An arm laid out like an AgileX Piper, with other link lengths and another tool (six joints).
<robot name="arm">
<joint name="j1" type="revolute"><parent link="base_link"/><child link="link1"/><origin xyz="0.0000 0.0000 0.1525" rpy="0.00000 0.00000 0.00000"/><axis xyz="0 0 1"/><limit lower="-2.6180" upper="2.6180"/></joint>
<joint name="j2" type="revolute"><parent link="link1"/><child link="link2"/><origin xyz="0.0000 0.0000 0.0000" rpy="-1.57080 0.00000 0.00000"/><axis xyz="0 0 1"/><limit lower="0.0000" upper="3.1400"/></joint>
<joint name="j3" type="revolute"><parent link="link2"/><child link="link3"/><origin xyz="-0.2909 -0.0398 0.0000" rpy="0.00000 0.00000 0.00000"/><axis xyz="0 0 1"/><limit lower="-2.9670" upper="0.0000"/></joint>
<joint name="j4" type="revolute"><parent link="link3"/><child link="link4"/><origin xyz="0.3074 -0.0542 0.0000" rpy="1.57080 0.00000 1.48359"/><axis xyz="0 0 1"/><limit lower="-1.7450" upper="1.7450"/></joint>
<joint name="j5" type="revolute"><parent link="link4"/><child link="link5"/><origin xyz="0.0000 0.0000 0.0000" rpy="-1.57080 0.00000 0.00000"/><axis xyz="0 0 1"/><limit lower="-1.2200" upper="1.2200"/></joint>
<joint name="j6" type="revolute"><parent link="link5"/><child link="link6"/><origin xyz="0.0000 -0.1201 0.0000" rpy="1.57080 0.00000 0.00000"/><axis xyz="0 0 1"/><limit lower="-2.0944" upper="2.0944"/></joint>
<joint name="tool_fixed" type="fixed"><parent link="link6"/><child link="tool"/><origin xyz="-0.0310 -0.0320 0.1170" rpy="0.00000 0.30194 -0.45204"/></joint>
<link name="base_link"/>
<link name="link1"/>
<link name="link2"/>
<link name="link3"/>
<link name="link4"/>
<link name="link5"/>
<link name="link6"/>
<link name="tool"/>
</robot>
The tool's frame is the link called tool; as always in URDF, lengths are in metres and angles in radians.
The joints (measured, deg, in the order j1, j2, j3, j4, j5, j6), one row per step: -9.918, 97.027, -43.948, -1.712, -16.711, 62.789; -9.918, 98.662, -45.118, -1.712, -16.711, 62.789; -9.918, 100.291, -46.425, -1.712, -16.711, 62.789; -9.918, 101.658, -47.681, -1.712, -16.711, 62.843; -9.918, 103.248, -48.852, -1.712, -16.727, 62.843; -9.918, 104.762, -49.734, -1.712, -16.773, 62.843; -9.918, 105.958, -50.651, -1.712, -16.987, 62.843; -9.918, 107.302, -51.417, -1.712, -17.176, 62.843; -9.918, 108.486, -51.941, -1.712, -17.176, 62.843; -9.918, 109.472, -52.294, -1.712, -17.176, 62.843
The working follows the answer.
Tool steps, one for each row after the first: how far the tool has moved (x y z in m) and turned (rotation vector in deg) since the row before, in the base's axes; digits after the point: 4 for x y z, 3 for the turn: 0.0052, -0.0009, -0.0057, 0.080, 0.458, 0.000; 0.0059, -0.0010, -0.0048, 0.055, 0.317, 0.000; 0.0058, -0.0010, -0.0031, 0.064, 0.102, -0.029; 0.0050, -0.0009, -0.0058, 0.070, 0.397, 0.000; 0.0033, -0.0006, -0.0073, 0.102, 0.577, 0.001; 0.0043, -0.0007, -0.0037, 0.016, 0.063, 0.004; 0.0030, -0.0005, -0.0063, 0.071, 0.383, 0.004; 0.0012, -0.0002, -0.0073, 0.114, 0.650, 0.000; 0.0004, -0.0001, -0.0067, 0.109, 0.624, 0.000
Tool pose at each row, in the base's axes (x y z in m, rotation vector in deg; rounded; the steps above come from the unrounded poses): 0.4846, -0.1259, 0.0883, 46.367, 128.879, 23.714; 0.4897, -0.1268, 0.0827, 46.580, 129.299, 23.660; 0.4956, -0.1278, 0.0778, 46.728, 129.589, 23.623; 0.5014, -0.1288, 0.0747, 46.831, 129.667, 23.652; 0.5065, -0.1297, 0.0689, 47.016, 130.031, 23.605; 0.5098, -0.1303, 0.0616, 47.286, 130.560, 23.537; 0.5141, -0.1310, 0.0579, 47.313, 130.619, 23.537; 0.5171, -0.1315, 0.0516, 47.491, 130.971, 23.498; 0.5183, -0.1317, 0.0443, 47.796, 131.566, 23.418; 0.5187, -0.1318, 0.0376, 48.088, 132.137, 23.341

